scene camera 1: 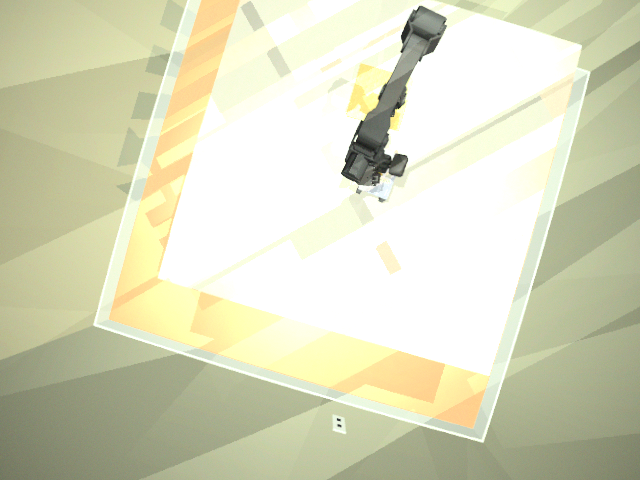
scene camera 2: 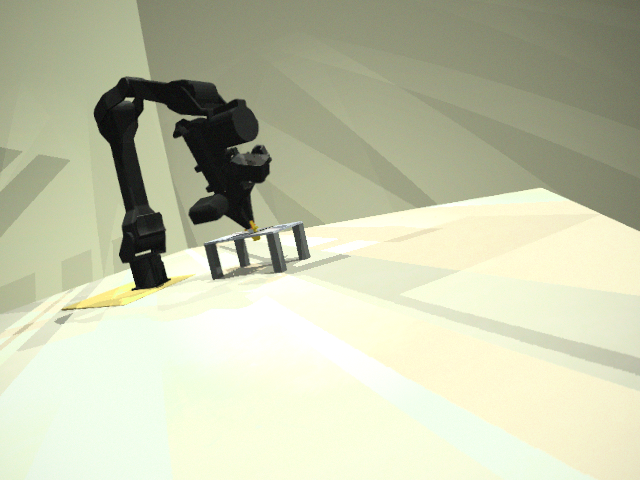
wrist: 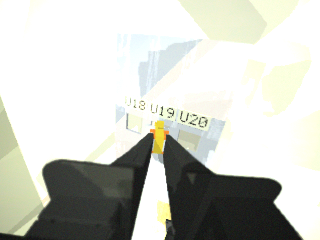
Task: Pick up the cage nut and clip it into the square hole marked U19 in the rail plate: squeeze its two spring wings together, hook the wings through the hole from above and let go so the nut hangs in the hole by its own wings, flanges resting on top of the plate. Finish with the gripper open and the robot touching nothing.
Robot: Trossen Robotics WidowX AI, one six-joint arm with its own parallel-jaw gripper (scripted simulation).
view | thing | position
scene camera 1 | my gripper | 380, 171
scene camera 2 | my gripper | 250, 226
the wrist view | my gripper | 158, 138
